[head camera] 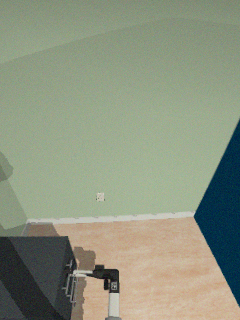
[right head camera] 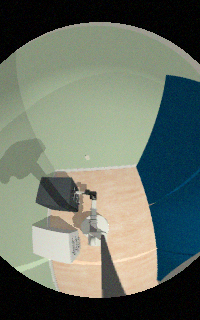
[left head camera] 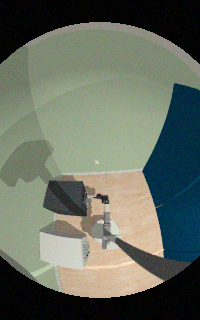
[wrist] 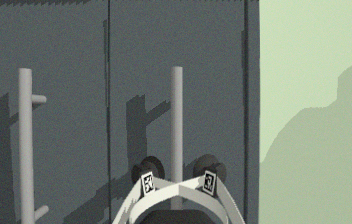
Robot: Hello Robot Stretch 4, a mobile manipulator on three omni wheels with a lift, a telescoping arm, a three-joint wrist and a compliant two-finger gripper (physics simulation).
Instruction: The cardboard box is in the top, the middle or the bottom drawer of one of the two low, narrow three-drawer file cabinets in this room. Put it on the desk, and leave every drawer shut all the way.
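Places are measured from the robot's base along level axes (x ahead, y left, z up), in millimetres.
Where they show: gripper, fingertip midpoint: [head camera: 64, 273] [right head camera: 71, 192] [left head camera: 82, 196] [wrist: 179, 169].
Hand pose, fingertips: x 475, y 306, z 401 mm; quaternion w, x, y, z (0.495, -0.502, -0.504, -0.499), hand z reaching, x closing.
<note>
Things, the pixels of their centre, and the offset from my fingertips. "pt": a spot on its surface instead. Level surfaces: height alone.
- dark grey file cabinet at the middle of its body: [head camera: 30, 285] [left head camera: 67, 200] [right head camera: 59, 195] 263 mm left, 31 mm back, 168 mm down
- white file cabinet at the middle of its body: [left head camera: 65, 247] [right head camera: 57, 241] 218 mm left, 790 mm back, 168 mm down
- second handle at a spot on its surface: [wrist: 26, 145] pt 36 mm right, 31 mm back, 153 mm down
- outlet at the middle of its body: [head camera: 100, 197] 163 mm right, 664 mm ahead, 28 mm down
- wooden floor at its surface level: 428 mm down
The dark grey file cabinet [head camera: 45, 257] [left head camera: 65, 196] [right head camera: 56, 192] stands against the left wall. Its front fills much of the wrist view, turned sideways, and the visible drawer fronts look flush. The handle [wrist: 177, 110] of the drawer at the cabinet's top edge is a grey bar. My gripper [head camera: 76, 273] [left head camera: 90, 197] [right head camera: 79, 192] [wrist: 179, 169] is at this handle, fingertips partly open, one on each side of the bar, with a small gap at each side. The white file cabinet [left head camera: 62, 247] [right head camera: 55, 242] stands beside the dark one; its drawers look shut. The cardboard box does not show.
A second handle [wrist: 26, 145] is beside the first in the wrist view. A large dark blue surface [head camera: 225, 215] [left head camera: 175, 175] [right head camera: 175, 165] rises at the right. The green wall [head camera: 115, 125] with an outlet [head camera: 100, 197] is beyond the wooden floor [head camera: 160, 260]. I cannot identify the desk.
</note>
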